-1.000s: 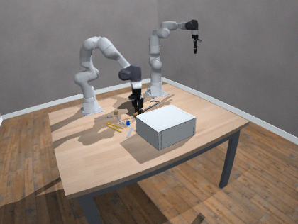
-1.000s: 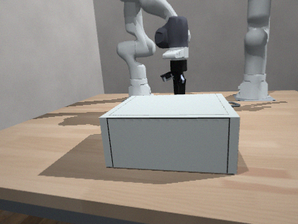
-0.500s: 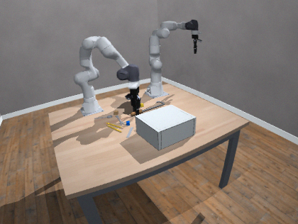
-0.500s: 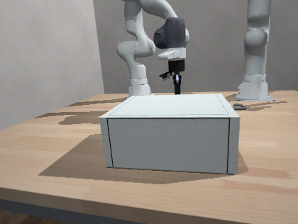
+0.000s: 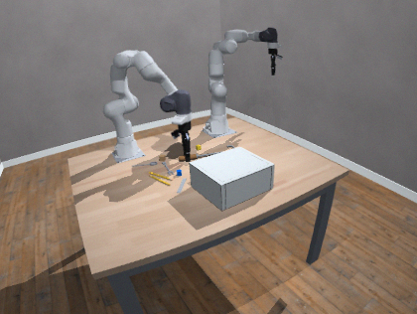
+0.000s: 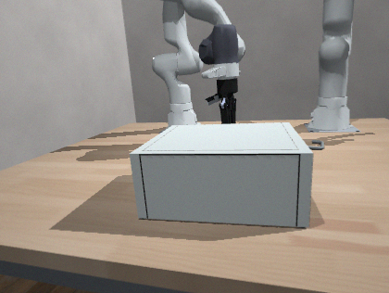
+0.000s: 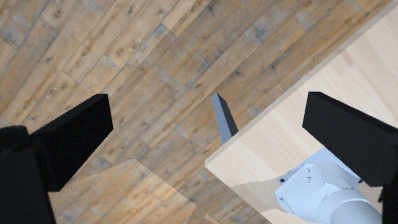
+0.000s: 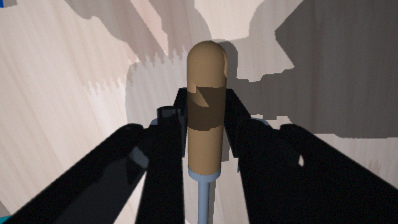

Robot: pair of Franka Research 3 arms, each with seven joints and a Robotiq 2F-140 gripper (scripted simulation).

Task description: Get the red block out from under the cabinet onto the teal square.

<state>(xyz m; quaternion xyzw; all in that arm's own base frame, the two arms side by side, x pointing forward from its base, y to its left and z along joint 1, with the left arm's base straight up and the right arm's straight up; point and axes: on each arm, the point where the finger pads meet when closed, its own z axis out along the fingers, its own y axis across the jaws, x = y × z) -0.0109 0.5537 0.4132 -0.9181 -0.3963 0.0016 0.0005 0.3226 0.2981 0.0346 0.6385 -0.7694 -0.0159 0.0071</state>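
My right hand is 130 mm to the left of the brown block, 90 mm past it and 20 mm above it. Round my right hand: wrench-like tool (150 mm to the right, 30 mm below, 30 mm ahead); then hook tool (150 mm to the left, 20 mm below, 10 mm behind); then yellow block (130 mm to the left, 110 mm behind, 20 mm below).
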